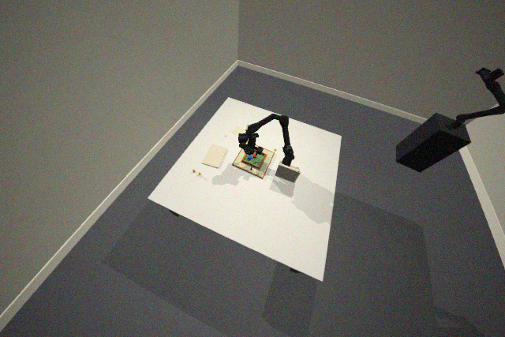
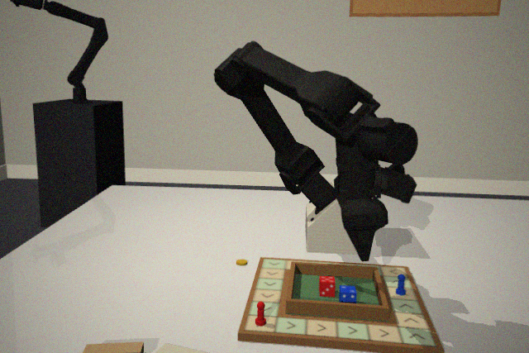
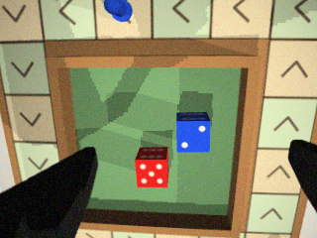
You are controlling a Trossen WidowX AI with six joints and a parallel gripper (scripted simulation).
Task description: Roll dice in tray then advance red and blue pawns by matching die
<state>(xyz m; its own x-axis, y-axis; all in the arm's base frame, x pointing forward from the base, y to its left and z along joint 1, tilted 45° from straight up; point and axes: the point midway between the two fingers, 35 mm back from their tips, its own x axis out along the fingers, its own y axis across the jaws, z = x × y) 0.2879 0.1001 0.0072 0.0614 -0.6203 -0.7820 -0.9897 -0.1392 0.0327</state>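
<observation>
The red pawn lies 100 mm ahead of my gripper tip, 140 mm to the right of it and 80 mm below it. Round my gripper tip: blue pawn 60 mm behind, 70 mm to the left, 80 mm below; yellow token 150 mm behind, 230 mm to the right, 100 mm below; green tray 20 mm behind, 40 mm to the right, 100 mm below.
</observation>
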